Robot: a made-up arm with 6 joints. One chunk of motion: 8 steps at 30 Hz.
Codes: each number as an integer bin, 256 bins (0 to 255) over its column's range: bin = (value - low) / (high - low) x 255, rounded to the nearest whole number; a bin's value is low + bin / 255 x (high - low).
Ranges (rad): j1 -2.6..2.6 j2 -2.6..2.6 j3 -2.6..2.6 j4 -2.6..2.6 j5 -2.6..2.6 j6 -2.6..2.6
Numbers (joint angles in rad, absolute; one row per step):
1: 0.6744 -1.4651 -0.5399 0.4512 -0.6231 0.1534
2: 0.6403 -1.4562 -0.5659 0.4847 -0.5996 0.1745
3: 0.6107 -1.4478 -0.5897 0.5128 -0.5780 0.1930
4: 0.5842 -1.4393 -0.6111 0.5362 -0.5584 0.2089
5: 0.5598 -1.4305 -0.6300 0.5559 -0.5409 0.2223
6: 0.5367 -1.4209 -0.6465 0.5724 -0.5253 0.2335
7: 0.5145 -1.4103 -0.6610 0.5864 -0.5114 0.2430
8: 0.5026 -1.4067 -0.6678 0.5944 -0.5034 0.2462
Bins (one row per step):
1: 161 56 101 150 97 135
2: 159 56 100 151 98 136
3: 157 57 99 153 99 137
4: 156 57 98 154 100 138
5: 155 57 97 155 101 138
6: 154 58 96 156 102 139
7: 153 58 95 156 102 139
8: 152 59 95 157 103 140

